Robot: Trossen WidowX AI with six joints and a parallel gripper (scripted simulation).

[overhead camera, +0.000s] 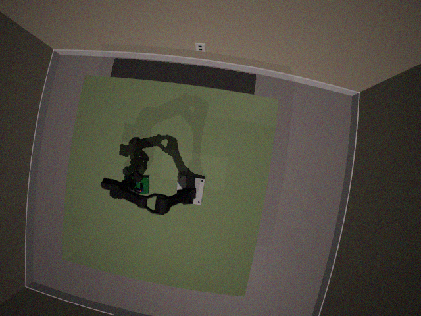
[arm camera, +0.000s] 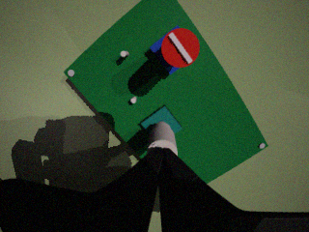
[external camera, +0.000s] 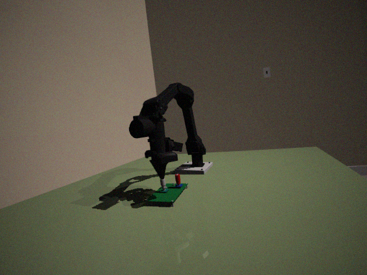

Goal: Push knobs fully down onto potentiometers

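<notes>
Now: gripper tip 10 mm above the grey knob. Also, from my gripper tip: red knob 40 mm to the left, 40 mm behind, 10 mm below.
</notes>
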